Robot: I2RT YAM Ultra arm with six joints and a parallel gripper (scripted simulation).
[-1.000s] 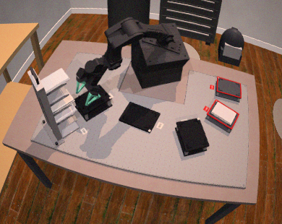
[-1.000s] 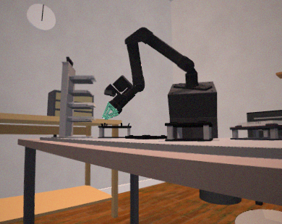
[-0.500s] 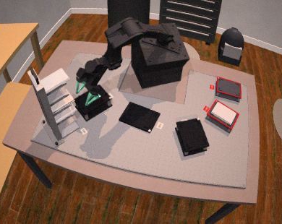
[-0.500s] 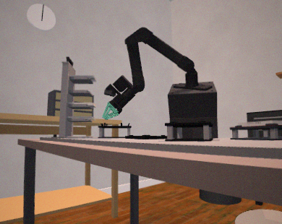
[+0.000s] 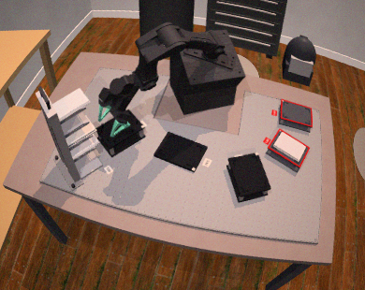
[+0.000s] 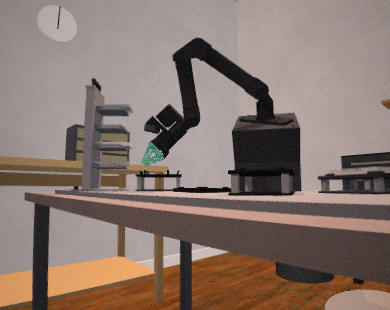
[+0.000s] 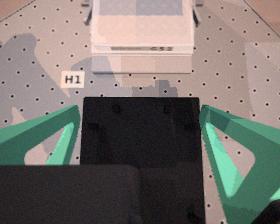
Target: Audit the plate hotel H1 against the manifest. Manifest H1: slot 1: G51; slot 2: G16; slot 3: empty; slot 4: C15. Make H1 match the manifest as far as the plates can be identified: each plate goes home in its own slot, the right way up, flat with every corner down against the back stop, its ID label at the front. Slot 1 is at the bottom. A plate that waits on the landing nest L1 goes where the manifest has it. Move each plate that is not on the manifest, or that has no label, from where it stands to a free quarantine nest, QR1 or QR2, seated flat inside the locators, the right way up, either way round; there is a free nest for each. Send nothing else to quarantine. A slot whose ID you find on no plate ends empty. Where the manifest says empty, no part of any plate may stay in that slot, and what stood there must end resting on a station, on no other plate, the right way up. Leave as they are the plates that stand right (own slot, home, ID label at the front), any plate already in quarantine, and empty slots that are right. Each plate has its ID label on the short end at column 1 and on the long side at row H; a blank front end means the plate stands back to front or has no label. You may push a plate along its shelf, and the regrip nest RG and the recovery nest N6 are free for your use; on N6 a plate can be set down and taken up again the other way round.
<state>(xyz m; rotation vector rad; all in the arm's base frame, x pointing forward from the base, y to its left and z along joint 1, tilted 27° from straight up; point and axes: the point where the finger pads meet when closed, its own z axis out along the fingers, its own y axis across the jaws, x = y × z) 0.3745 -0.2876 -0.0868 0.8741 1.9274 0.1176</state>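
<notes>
Right now my hand is 40 mm past the black regrip nest, 30 mm to the right of it and 50 mm above it. The rest, counted from my hand: RG label: 130 mm behind, 90 mm to the left, 110 mm below; then plate hotel H1: 160 mm ahead, 120 mm to the right, 80 mm above; then H1 tag: 110 mm ahead, 40 mm to the left, 110 mm below.
</notes>
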